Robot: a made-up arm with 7 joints. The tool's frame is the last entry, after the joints. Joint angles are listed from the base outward. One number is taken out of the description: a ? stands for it. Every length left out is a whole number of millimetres.
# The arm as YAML. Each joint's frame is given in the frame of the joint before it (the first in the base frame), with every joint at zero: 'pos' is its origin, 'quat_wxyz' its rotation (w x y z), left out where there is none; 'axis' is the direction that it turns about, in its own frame. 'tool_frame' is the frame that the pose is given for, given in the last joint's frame.
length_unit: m
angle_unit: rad
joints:
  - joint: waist
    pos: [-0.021, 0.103, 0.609]
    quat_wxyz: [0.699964, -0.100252, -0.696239, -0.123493]
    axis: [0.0, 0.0, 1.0]
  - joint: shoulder
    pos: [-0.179, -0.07, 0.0]
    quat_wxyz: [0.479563, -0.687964, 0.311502, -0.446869]
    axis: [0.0, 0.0, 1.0]
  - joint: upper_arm
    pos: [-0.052, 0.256, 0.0]
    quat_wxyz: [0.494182, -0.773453, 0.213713, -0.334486]
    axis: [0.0, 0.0, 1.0]
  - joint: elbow
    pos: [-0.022, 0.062, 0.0]
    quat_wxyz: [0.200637, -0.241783, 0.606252, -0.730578]
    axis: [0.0, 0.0, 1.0]
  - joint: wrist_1
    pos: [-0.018, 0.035, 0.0]
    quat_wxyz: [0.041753, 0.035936, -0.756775, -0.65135]
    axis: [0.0, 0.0, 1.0]
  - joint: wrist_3
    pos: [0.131, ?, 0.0]
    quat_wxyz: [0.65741, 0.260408, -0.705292, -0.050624]
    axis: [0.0, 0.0, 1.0]
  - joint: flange
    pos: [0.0, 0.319, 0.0]
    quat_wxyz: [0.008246, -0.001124, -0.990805, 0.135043]
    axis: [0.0, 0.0, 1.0]
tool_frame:
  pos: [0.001, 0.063, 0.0]
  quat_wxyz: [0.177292, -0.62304, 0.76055, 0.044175]
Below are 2 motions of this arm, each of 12 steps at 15 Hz.
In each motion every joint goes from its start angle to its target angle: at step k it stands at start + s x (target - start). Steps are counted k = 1, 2, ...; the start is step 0. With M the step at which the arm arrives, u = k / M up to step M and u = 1 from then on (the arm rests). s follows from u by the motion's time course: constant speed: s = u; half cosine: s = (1 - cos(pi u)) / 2; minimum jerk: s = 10 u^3 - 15 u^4 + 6 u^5.
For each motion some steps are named. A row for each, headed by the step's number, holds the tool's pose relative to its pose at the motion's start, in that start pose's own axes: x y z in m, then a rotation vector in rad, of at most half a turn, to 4 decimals.
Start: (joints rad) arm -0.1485 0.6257 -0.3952 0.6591 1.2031 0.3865 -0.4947
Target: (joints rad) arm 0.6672 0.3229 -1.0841 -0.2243 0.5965 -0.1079 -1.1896
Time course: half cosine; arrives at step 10
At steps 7, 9, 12:
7: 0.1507 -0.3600 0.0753 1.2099 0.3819 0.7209
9: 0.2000 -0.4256 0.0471 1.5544 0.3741 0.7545
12: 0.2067 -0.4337 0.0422 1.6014 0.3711 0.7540

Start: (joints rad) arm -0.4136 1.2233 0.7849 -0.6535 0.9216 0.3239 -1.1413
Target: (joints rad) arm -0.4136 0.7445 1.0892 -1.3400 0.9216 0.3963 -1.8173
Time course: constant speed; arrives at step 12
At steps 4, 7, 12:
4: -0.1182 -0.0446 -0.0127 0.0726 -0.1230 0.5350
7: -0.1888 -0.0946 -0.0331 0.0871 -0.1728 0.9471
12: -0.2652 -0.1930 -0.0726 0.0475 -0.1595 1.6369

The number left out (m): 0.026
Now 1 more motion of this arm.
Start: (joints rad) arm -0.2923 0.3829 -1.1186 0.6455 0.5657 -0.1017 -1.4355
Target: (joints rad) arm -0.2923 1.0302 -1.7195 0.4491 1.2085 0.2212 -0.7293
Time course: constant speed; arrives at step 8
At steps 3, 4, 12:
3: 0.0601 0.0619 0.1952 0.3740 0.3060 -0.3648
4: 0.0995 0.0586 0.2583 0.4970 0.4116 -0.4951
12: 0.2821 -0.0842 0.4320 0.9981 0.8563 -1.0175

